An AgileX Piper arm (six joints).
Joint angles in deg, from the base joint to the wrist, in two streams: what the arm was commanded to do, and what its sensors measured. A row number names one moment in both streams.
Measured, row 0:
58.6, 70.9, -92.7, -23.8, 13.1, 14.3
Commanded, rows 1 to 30:
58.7, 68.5, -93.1, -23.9, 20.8, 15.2
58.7, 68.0, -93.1, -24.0, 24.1, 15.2
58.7, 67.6, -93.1, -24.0, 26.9, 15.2
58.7, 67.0, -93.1, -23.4, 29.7, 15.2
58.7, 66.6, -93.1, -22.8, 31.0, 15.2
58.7, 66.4, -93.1, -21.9, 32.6, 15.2
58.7, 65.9, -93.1, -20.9, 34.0, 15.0
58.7, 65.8, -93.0, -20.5, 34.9, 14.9
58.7, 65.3, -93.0, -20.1, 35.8, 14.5
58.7, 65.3, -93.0, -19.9, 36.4, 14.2
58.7, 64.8, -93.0, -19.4, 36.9, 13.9
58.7, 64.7, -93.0, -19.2, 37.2, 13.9
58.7, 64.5, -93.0, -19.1, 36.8, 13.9
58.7, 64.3, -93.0, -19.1, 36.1, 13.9
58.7, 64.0, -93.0, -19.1, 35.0, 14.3
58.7, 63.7, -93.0, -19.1, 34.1, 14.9
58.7, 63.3, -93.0, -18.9, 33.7, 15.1
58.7, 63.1, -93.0, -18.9, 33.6, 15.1
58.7, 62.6, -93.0, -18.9, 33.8, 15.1
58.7, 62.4, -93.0, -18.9, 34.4, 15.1
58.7, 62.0, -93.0, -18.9, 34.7, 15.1
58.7, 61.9, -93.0, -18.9, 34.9, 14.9
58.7, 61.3, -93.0, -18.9, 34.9, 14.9
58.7, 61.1, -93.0, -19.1, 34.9, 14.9
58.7, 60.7, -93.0, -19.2, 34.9, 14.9
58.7, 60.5, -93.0, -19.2, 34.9, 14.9
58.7, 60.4, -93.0, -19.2, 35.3, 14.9
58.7, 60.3, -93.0, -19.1, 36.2, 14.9
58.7, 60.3, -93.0, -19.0, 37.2, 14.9
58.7, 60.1, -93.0, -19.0, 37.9, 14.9
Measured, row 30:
58.6, 61.4, -92.7, -18.8, 37.4, 14.7
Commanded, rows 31 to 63:
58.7, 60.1, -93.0, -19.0, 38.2, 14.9
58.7, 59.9, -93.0, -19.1, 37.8, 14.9
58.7, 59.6, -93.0, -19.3, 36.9, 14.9
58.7, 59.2, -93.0, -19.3, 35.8, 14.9
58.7, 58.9, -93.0, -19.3, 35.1, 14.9
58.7, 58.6, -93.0, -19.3, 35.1, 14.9
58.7, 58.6, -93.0, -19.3, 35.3, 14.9
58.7, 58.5, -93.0, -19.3, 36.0, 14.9
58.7, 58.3, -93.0, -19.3, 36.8, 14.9
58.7, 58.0, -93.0, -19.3, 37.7, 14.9
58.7, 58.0, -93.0, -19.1, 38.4, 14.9
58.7, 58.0, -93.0, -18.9, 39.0, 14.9
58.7, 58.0, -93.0, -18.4, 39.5, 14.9
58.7, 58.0, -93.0, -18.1, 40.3, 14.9
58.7, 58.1, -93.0, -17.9, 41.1, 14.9
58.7, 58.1, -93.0, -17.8, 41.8, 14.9
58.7, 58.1, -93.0, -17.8, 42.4, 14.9
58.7, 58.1, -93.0, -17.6, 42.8, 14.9
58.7, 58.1, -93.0, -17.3, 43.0, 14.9
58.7, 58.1, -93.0, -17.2, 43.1, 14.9
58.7, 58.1, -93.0, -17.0, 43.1, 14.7
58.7, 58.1, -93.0, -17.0, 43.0, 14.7
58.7, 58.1, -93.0, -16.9, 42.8, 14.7
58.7, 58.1, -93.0, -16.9, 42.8, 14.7
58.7, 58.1, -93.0, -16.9, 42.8, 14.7
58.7, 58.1, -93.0, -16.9, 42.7, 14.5
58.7, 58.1, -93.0, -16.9, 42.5, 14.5
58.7, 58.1, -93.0, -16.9, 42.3, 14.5
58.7, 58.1, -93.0, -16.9, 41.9, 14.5
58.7, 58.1, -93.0, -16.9, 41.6, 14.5
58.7, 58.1, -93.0, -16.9, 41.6, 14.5
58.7, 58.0, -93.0, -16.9, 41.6, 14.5
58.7, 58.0, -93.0, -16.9, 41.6, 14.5
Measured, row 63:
58.6, 58.5, -92.7, -16.4, 42.9, 14.7
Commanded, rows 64 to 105:
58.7, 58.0, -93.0, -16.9, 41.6, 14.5
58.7, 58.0, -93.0, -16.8, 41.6, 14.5
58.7, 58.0, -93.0, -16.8, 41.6, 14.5
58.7, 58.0, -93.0, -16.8, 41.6, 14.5
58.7, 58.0, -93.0, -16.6, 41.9, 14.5
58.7, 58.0, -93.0, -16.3, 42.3, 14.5
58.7, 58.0, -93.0, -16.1, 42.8, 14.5
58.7, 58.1, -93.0, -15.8, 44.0, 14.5
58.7, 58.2, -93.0, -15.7, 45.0, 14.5
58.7, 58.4, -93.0, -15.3, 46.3, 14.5
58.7, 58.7, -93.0, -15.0, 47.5, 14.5
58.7, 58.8, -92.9, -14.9, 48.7, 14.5
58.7, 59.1, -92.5, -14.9, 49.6, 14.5
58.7, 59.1, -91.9, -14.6, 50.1, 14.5
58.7, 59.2, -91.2, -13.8, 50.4, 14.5
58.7, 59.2, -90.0, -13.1, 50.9, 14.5
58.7, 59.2, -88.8, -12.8, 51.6, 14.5
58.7, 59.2, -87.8, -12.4, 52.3, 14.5
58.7, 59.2, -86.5, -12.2, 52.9, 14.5
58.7, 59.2, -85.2, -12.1, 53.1, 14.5
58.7, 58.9, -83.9, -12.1, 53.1, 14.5
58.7, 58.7, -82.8, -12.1, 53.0, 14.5
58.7, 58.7, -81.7, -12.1, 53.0, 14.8
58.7, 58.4, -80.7, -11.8, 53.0, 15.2
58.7, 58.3, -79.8, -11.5, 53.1, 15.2
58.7, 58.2, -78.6, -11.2, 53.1, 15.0
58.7, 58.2, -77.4, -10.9, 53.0, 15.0
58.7, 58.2, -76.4, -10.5, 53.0, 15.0
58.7, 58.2, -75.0, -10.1, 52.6, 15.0
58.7, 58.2, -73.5, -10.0, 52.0, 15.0
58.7, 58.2, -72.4, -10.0, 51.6, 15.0
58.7, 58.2, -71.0, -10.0, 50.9, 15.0
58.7, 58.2, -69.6, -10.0, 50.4, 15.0
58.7, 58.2, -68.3, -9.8, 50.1, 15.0
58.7, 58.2, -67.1, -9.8, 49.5, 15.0
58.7, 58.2, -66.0, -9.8, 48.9, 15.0
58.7, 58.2, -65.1, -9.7, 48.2, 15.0
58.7, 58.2, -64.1, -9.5, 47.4, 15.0
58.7, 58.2, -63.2, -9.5, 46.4, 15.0
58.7, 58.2, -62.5, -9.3, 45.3, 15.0
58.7, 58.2, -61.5, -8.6, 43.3, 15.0
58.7, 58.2, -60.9, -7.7, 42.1, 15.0
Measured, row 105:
58.6, 58.5, -63.4, -9.6, 47.5, 15.0
